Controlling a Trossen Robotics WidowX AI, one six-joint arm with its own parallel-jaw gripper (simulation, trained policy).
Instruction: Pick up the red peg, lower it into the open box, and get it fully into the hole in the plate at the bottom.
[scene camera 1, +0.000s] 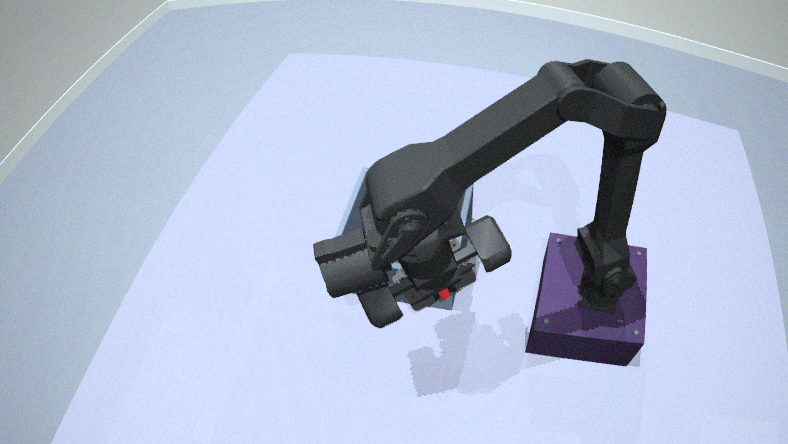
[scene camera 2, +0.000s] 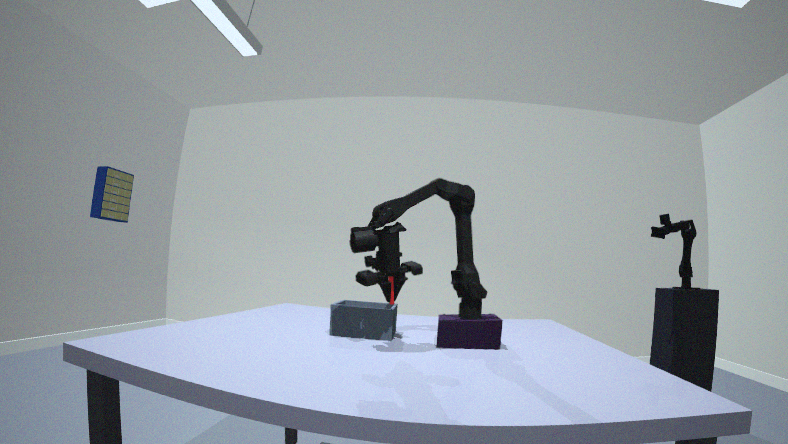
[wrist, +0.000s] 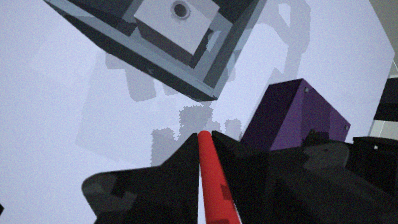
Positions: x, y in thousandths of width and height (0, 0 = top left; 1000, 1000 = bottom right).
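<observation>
The gripper can be seen in the wrist view (514, 609), and it's there in scene camera 1 (563, 657) and in scene camera 2 (497, 679) too.
</observation>
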